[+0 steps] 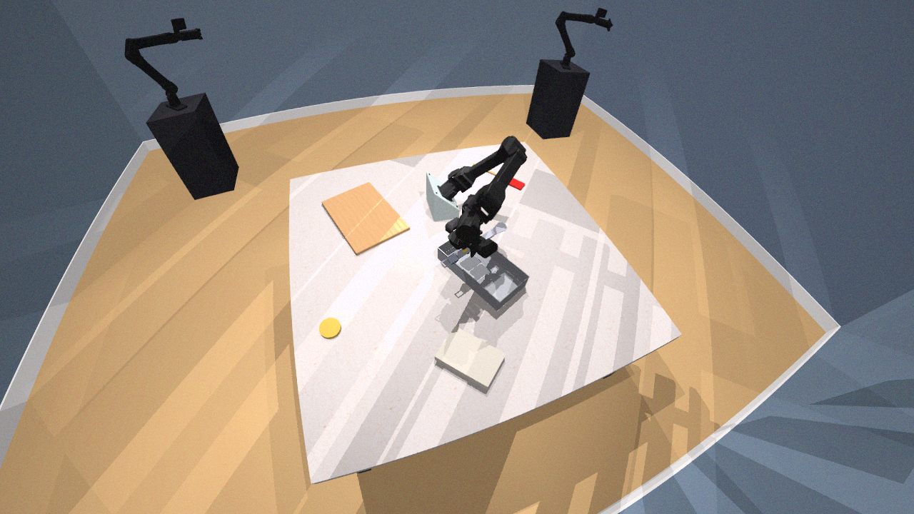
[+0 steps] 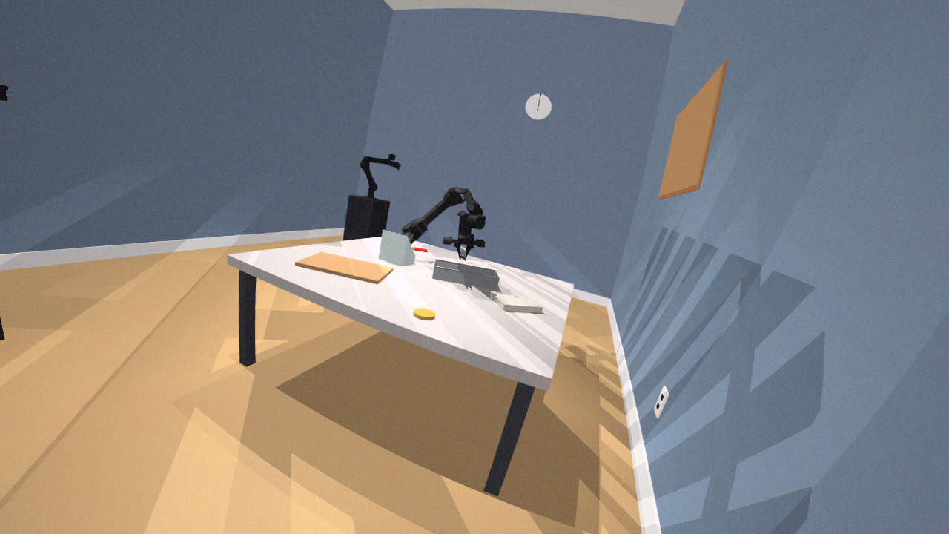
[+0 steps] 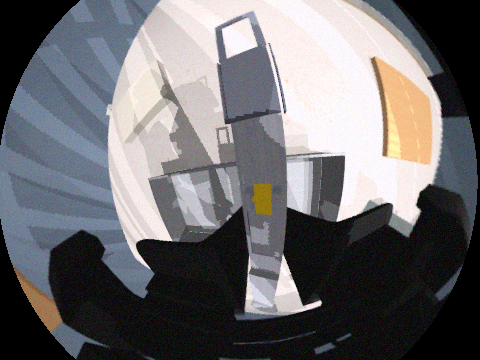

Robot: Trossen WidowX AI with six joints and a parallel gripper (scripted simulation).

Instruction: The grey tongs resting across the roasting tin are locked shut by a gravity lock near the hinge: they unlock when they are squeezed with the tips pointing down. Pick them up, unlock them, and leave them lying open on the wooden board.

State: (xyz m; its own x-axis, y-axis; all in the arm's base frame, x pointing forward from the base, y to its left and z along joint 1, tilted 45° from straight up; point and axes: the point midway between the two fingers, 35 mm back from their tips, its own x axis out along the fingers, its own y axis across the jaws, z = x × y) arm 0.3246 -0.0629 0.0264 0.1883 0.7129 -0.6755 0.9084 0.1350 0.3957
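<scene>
The wooden board lies 410 mm behind my gripper tip, 300 mm to the right of it and 90 mm below it. Also, from my gripper tip: small yellow lock piece 40 mm above, 20 mm to the right, 10 mm ahead; then flat beige block 300 mm ahead, 110 mm to the right, 90 mm below; then grey roasting tin 70 mm below, 50 mm to the left, 10 mm ahead.
</scene>
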